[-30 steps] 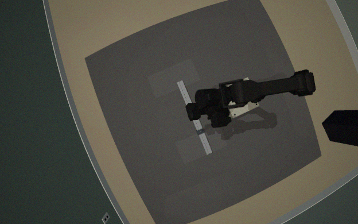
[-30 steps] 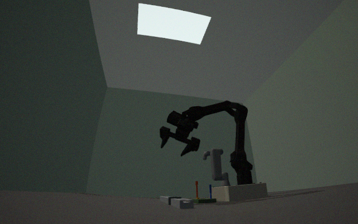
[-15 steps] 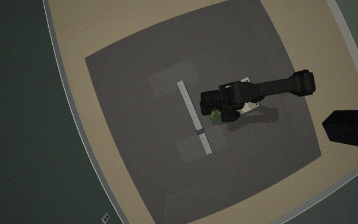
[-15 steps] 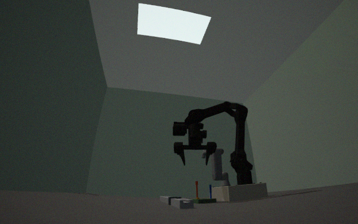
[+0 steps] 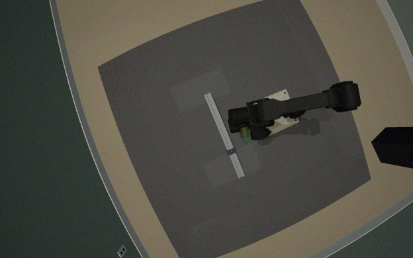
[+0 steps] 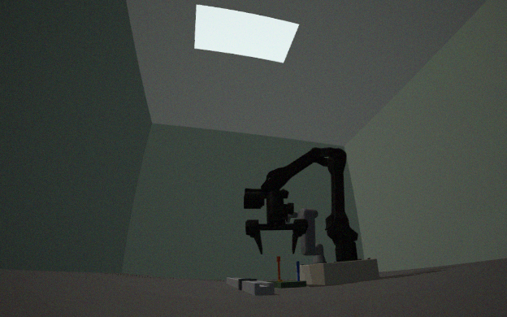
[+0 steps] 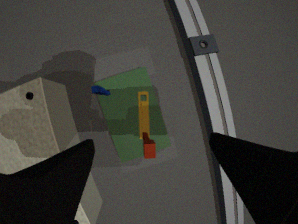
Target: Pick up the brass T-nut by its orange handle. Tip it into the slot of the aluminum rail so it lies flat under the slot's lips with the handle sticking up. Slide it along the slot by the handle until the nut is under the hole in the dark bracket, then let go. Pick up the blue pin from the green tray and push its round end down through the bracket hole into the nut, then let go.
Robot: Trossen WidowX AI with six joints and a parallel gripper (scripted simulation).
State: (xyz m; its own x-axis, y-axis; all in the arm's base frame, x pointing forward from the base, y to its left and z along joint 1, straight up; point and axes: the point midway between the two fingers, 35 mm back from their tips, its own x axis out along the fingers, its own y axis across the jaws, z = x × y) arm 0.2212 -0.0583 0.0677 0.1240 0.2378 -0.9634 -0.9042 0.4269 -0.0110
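Right now my gripper tip is 1 cm short of the brass T-nut, 2 cm to the right of it and 5 cm above it. The rest, counted from my gripper tip: blue pin: 2 cm behind, 6 cm to the left, 6 cm below; then green tray: 2 cm behind, 4 cm to the left, 8 cm below.
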